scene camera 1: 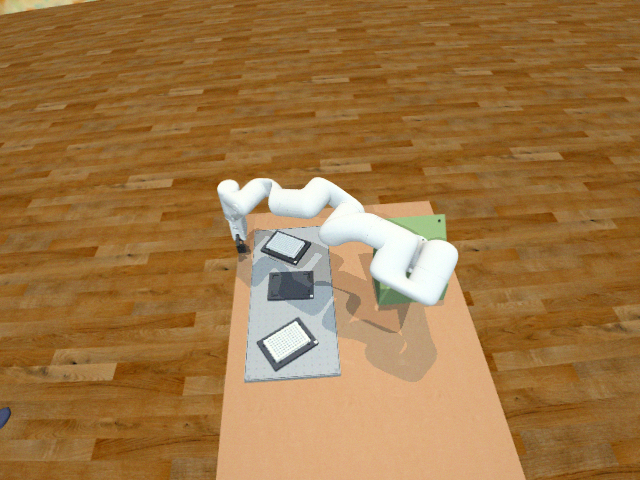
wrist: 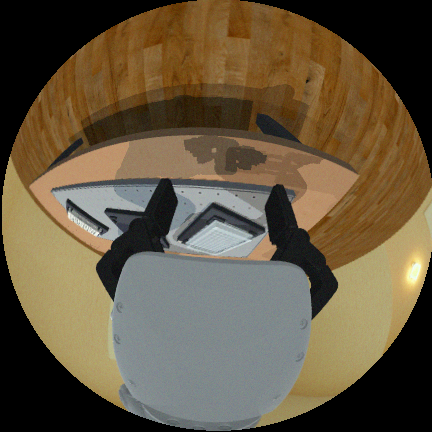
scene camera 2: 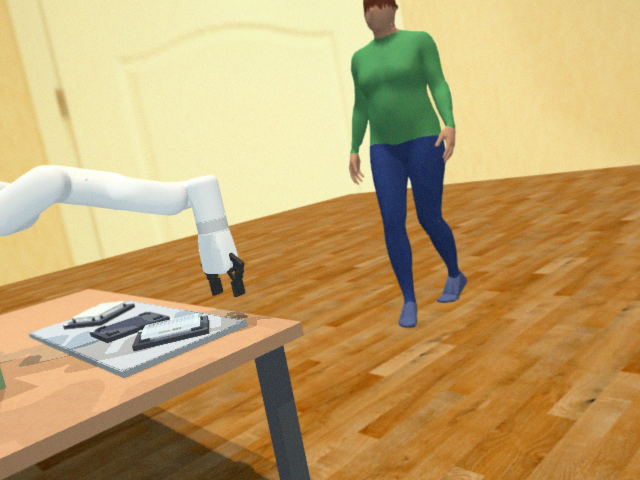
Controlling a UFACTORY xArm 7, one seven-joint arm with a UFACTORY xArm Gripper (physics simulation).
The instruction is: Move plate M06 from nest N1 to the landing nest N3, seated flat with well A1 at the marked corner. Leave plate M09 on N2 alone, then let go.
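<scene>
My gripper (scene camera 1: pixel 240 249) (scene camera 2: pixel 227 292) (wrist: pixel 220 191) is open and empty, pointing down above the far-left table edge, off to the side of the plates. A pale plate (scene camera 1: pixel 285 244) (scene camera 2: pixel 173 326) (wrist: pixel 217 237) lies on the far dark nest (scene camera 1: pixel 278 255) (wrist: pixel 239 218). The middle nest (scene camera 1: pixel 290 285) (scene camera 2: pixel 129 326) (wrist: pixel 125 218) is empty, with a white mark at one corner. A white plate (scene camera 1: pixel 286 341) (scene camera 2: pixel 100 313) (wrist: pixel 84 224) lies on the near angled nest (scene camera 1: pixel 292 358). No plate or nest labels can be read, and well A1 cannot be made out.
The nests stand on a grey perforated board (scene camera 1: pixel 258 310) (scene camera 2: pixel 124 372) on the wooden table (scene camera 1: pixel 361 428). A green block (scene camera 1: pixel 413 224) stands under the arm's base end. A person in green (scene camera 2: pixel 398 87) stands beyond the table in scene camera 2.
</scene>
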